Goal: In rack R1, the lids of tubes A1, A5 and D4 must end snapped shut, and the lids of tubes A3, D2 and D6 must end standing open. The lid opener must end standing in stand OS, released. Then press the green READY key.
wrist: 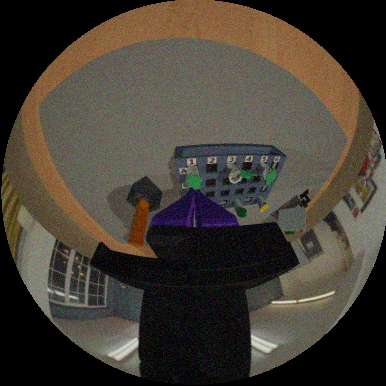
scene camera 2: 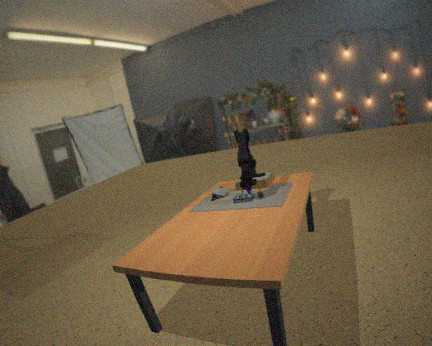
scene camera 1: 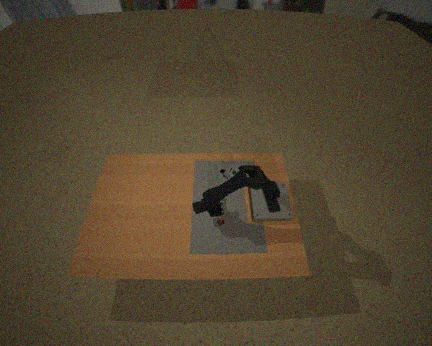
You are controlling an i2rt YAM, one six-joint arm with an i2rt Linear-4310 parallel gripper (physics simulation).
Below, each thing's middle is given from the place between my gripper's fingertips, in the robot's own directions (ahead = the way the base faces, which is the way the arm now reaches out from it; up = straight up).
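My hand: 10 mm below grey block (wrist: 291,219), 130 mm past it, 250 mm to the left of it.
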